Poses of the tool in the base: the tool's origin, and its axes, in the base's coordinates. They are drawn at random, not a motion.
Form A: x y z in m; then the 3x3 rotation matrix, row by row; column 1 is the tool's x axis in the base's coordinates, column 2 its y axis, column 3 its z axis. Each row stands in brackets.
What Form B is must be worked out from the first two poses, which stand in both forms.
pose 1, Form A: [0.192, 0.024, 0.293], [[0.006, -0.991, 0.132], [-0.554, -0.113, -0.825], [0.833, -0.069, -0.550]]
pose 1, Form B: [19.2, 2.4, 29.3], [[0.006, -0.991, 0.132], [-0.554, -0.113, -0.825], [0.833, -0.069, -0.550]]
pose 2, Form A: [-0.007, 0.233, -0.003], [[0.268, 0.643, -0.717], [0.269, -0.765, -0.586], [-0.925, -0.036, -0.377]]
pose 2, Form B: [-0.7, 23.3, -0.3], [[0.268, 0.643, -0.717], [0.269, -0.765, -0.586], [-0.925, -0.036, -0.377]]
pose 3, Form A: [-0.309, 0.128, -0.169], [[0.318, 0.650, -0.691], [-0.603, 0.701, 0.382], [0.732, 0.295, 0.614]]
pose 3, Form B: [-30.9, 12.8, -16.9], [[0.318, 0.650, -0.691], [-0.603, 0.701, 0.382], [0.732, 0.295, 0.614]]
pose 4, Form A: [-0.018, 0.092, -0.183], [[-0.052, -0.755, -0.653], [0.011, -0.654, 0.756], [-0.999, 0.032, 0.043]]
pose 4, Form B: [-1.8, 9.2, -18.3], [[-0.052, -0.755, -0.653], [0.011, -0.654, 0.756], [-0.999, 0.032, 0.043]]
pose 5, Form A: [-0.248, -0.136, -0.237], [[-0.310, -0.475, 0.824], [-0.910, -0.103, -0.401], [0.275, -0.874, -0.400]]
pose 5, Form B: [-24.8, -13.6, -23.7], [[-0.310, -0.475, 0.824], [-0.910, -0.103, -0.401], [0.275, -0.874, -0.400]]
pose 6, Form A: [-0.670, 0.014, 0.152], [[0.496, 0.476, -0.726], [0.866, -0.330, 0.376], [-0.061, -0.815, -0.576]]
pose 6, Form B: [-67.0, 1.4, 15.2], [[0.496, 0.476, -0.726], [0.866, -0.330, 0.376], [-0.061, -0.815, -0.576]]
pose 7, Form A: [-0.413, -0.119, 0.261], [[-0.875, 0.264, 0.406], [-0.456, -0.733, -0.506], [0.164, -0.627, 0.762]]
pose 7, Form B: [-41.3, -11.9, 26.1], [[-0.875, 0.264, 0.406], [-0.456, -0.733, -0.506], [0.164, -0.627, 0.762]]
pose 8, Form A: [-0.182, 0.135, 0.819], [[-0.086, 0.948, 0.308], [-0.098, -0.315, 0.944], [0.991, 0.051, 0.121]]
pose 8, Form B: [-18.2, 13.5, 81.9], [[-0.086, 0.948, 0.308], [-0.098, -0.315, 0.944], [0.991, 0.051, 0.121]]
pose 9, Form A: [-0.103, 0.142, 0.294], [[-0.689, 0.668, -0.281], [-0.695, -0.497, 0.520], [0.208, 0.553, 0.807]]
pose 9, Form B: [-10.3, 14.2, 29.4], [[-0.689, 0.668, -0.281], [-0.695, -0.497, 0.520], [0.208, 0.553, 0.807]]
